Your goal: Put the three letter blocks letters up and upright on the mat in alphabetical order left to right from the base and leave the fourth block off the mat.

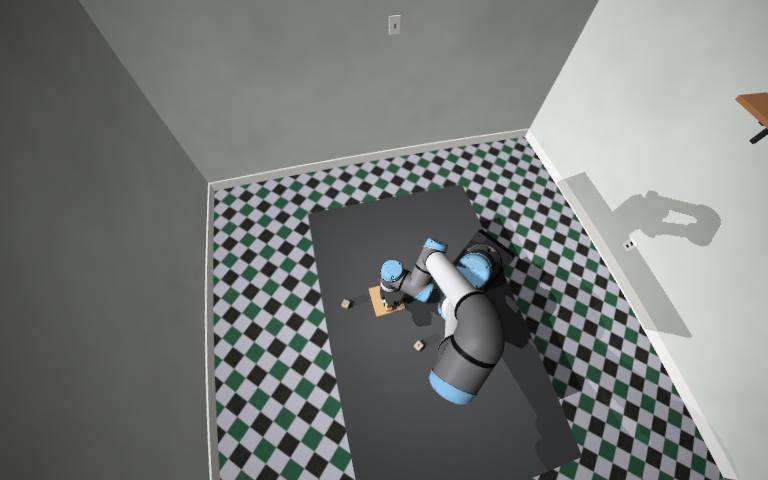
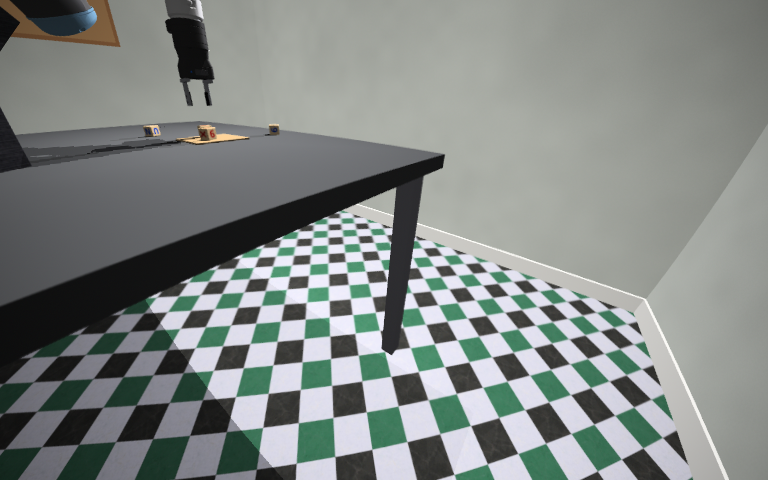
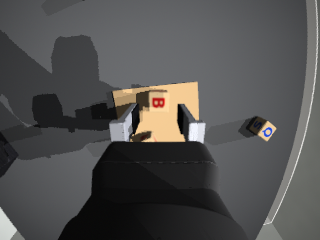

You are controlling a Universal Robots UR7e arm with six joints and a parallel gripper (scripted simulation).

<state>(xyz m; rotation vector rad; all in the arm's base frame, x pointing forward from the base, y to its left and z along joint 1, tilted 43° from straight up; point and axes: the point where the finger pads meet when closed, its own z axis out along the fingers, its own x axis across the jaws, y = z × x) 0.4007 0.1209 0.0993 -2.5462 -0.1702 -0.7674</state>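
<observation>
Right now my hand is 90 mm above the G block and 80 mm to the left of it. Round my hand: mat 100 mm below, 50 mm to the right, 10 mm ahead.
</observation>
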